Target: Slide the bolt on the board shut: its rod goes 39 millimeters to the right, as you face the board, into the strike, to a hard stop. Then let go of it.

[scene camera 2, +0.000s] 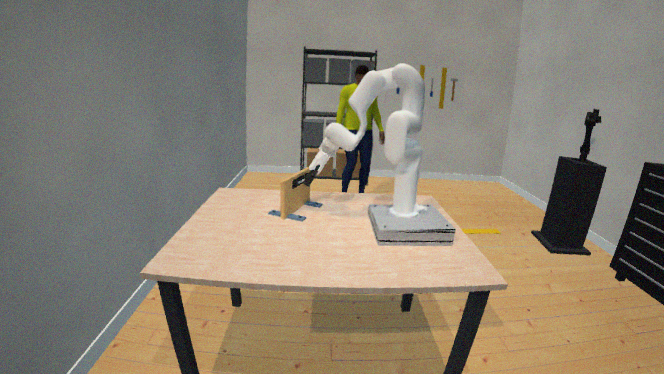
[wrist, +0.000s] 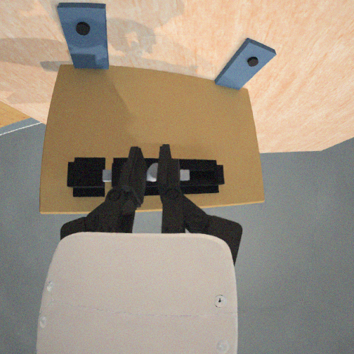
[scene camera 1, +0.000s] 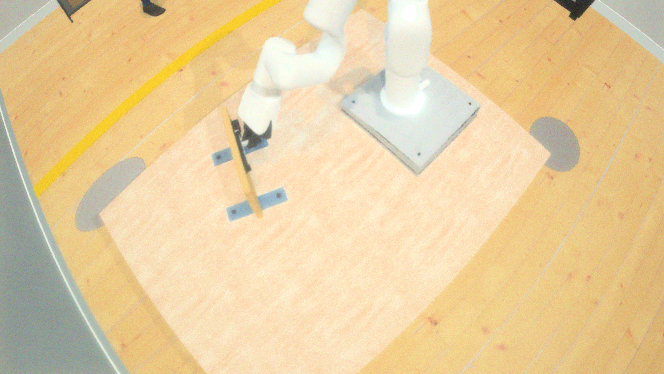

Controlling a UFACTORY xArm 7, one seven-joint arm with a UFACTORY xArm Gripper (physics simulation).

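Places are measured from the arm's base along level axes (x ahead, y left, z up), in centimetres.
Pixels of known places: gripper, fingertip midpoint: (scene camera 2: 305,184) (scene camera 1: 249,144); arm's base at its link origin: (scene camera 2: 403,212) (scene camera 1: 402,98).
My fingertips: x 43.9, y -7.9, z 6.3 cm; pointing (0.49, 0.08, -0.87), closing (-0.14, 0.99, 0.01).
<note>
Ahead of a thing's pixels: the offset from my fingertips to its middle. "spot": to the spot under its first point. Level surfaces: height alone.
The upright wooden board @(dx +4.0, dy +1.1, dz -3.7 cm) (scene camera 1: 249,187) (scene camera 2: 290,200) (wrist: 150,115) shows upside down in the wrist view. On its face is the bolt's black housing (wrist: 202,165), with the black strike (wrist: 86,172) beside it at the left of the wrist view. The light grey rod (wrist: 107,175) spans the small gap between them and meets the strike's near edge; how deep it sits inside is hidden. My gripper (wrist: 153,156) is shut on the bolt's round pale knob (wrist: 152,172), one finger on each side. Grey rod also shows in the housing slot on the other side of the fingers.
Blue feet @(spot: dx -0.4, dy +11.6, dz -11.1 cm) (scene camera 1: 279,195) (wrist: 90,45) (wrist: 245,65) hold the board up on the table @(dz -12.3 cm) (scene camera 1: 325,260) (scene camera 2: 320,255). The arm's grey base plate (scene camera 1: 417,145) (scene camera 2: 412,220) stands to the right of the board in both scene views. A person (scene camera 2: 354,107) stands beyond the table.
</note>
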